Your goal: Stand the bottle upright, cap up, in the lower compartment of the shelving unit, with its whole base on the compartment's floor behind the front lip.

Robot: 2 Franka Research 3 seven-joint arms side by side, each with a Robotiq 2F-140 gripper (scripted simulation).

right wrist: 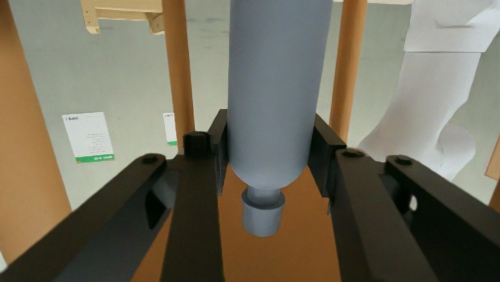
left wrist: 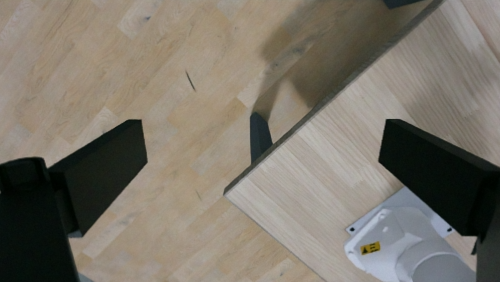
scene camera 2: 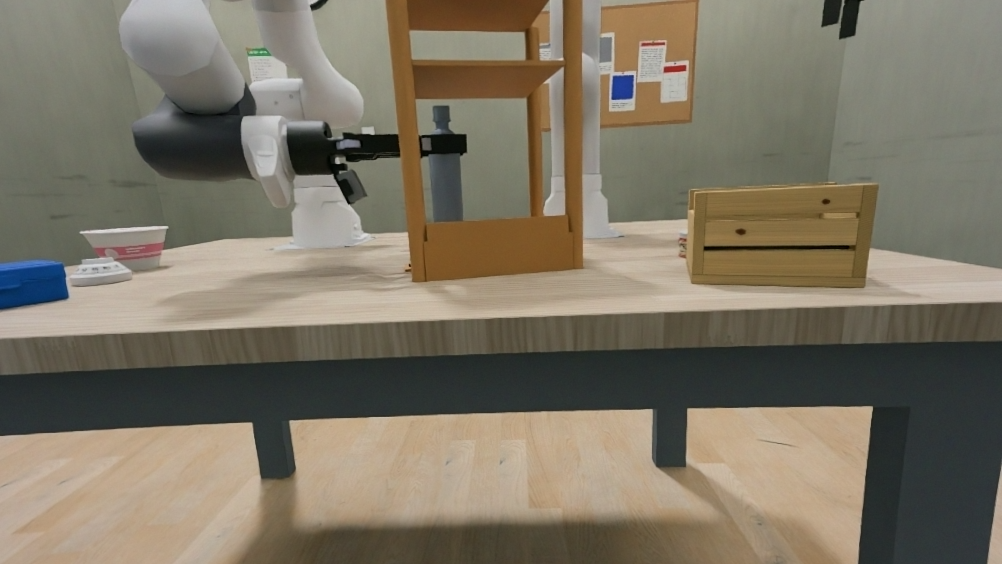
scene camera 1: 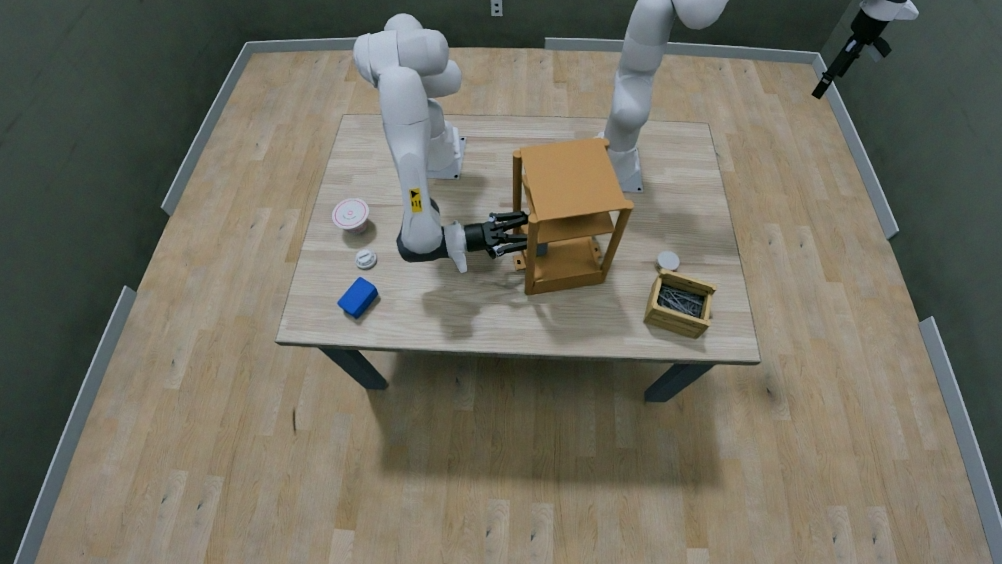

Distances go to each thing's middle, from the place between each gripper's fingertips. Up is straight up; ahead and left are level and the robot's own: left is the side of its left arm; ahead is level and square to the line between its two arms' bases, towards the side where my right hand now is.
The blue-grey bottle [scene camera 2: 445, 173] is 10 mm below my right hand. Round my right hand: blue box [scene camera 1: 359, 296]: 190 mm ahead, 530 mm to the right, 160 mm below; then orange-brown shelving unit [scene camera 2: 479, 248]: 20 mm behind, 60 mm to the left, 10 mm above.
The orange-brown shelving unit lies 73 cm to the right of my left hand [scene camera 1: 827, 85], 41 cm ahead of it and 22 cm below it. Also, from my left hand: blue-grey bottle (79 cm to the right, 43 cm ahead, 23 cm below).
